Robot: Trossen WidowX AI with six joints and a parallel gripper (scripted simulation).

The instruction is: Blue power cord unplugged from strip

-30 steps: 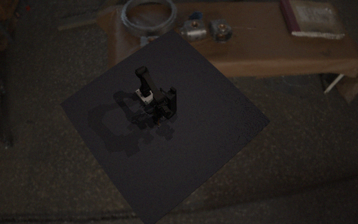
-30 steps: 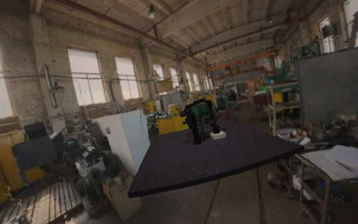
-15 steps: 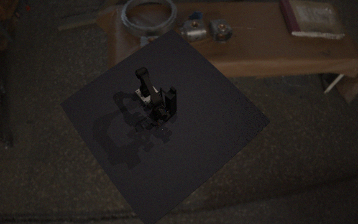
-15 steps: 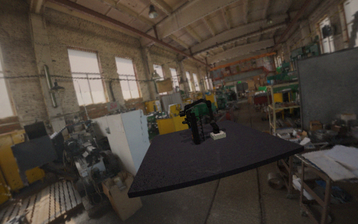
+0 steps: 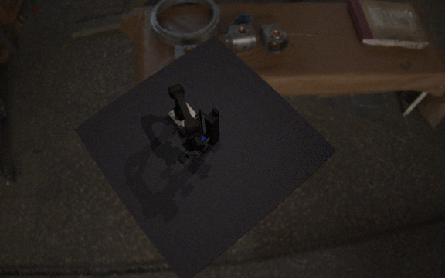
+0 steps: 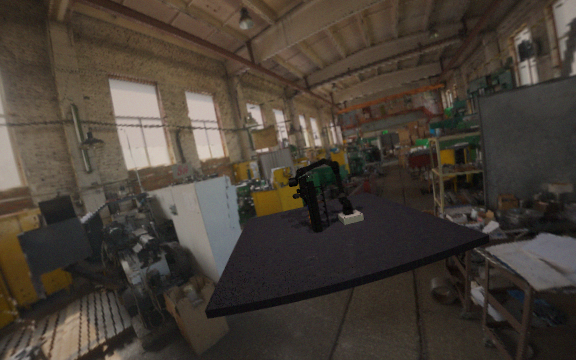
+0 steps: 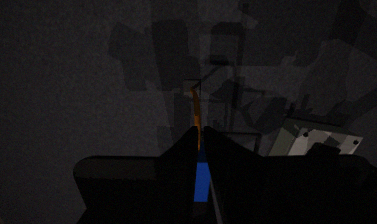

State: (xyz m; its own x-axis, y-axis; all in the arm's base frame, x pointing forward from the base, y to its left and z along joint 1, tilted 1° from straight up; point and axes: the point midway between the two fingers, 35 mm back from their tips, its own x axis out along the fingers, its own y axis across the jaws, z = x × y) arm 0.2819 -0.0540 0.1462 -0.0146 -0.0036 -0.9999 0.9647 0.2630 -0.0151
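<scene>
My gripper tip is 7 cm to the right of the blue plug and 2 cm past it.
</scene>
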